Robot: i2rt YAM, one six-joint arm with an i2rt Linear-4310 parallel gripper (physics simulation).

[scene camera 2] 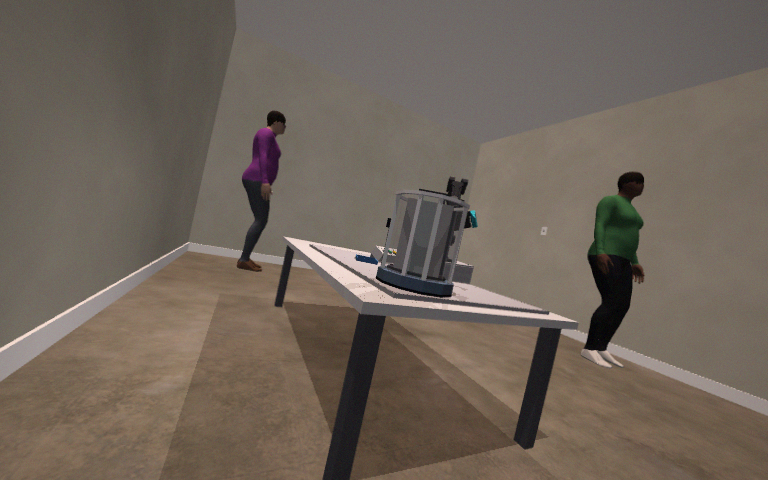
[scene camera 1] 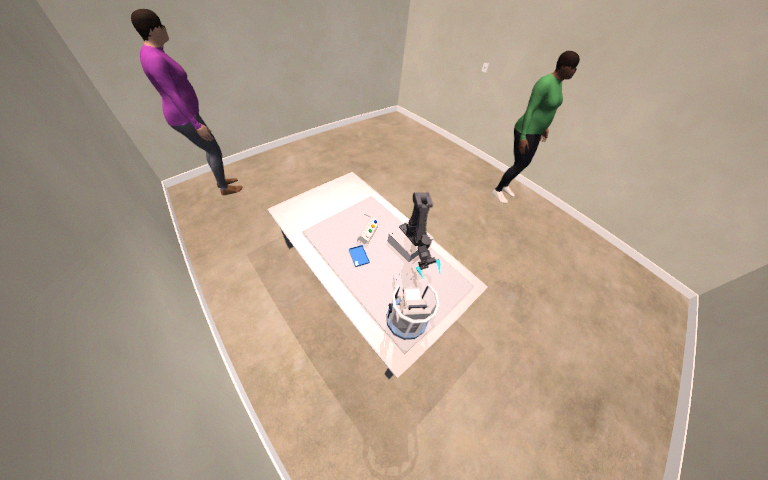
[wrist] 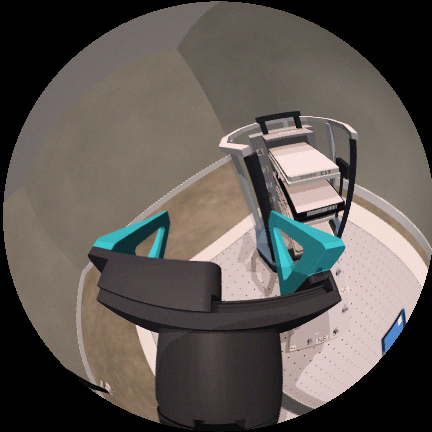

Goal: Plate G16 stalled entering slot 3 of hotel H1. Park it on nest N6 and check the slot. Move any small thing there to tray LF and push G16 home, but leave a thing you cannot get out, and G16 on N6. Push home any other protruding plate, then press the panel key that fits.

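Frame: origin at the arm's base, x down, y left, z ahead, level; metres.
Seen in the pictures: gripper, fingertip midpoint: point(scene camera 1: 431, 277) point(wrist: 218, 216); arm's base, origin of the base link: point(scene camera 1: 410, 234).
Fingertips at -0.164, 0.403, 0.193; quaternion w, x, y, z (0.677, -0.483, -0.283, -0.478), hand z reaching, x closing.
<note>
Offsets run from my fingertips to a thing's top centre, as dx, dy, dz. "spot": to the spot under its first point.
Hotel H1 @(-0.054, +0.065, +0.179) point(scene camera 1: 417, 310) point(scene camera 2: 421, 243) point(wrist: 287, 133) stands inside a white ring guard at the table's near end. In the wrist view a pale plate marked C15 @(+0.014, +0.045, +0.164) point(wrist: 305, 162) sits high in it, a dark-framed plate @(+0.055, +0.024, +0.152) point(wrist: 315, 196) lies below, and another pale plate @(spot: +0.137, -0.026, +0.162) point(wrist: 327, 228) shows lower. I cannot read the lower labels or make out G16. Nest N6 @(+0.180, -0.115, +0.072) point(wrist: 314, 329) lies on the mat, partly behind my finger. My gripper point(scene camera 1: 429, 271) point(wrist: 218, 216) is open and empty, above the table beside the hotel. The blue tray @(+0.239, -0.478, +0.190) point(scene camera 1: 359, 255) point(scene camera 2: 366, 259) point(wrist: 395, 331) and key panel point(scene camera 1: 369, 230) point(scene camera 2: 387, 250) are farther back.
A grey box-like block point(scene camera 1: 402, 247) point(scene camera 2: 464, 273) stands near my arm's base. The guard's ring @(spot: -0.035, +0.063, +0.064) point(wrist: 232, 145) and dark posts @(-0.025, -0.042, +0.206) point(wrist: 349, 175) surround the hotel. A person in purple point(scene camera 1: 169, 87) point(scene camera 2: 261, 155) and one in green point(scene camera 1: 542, 104) point(scene camera 2: 615, 226) stand away from the table.
</note>
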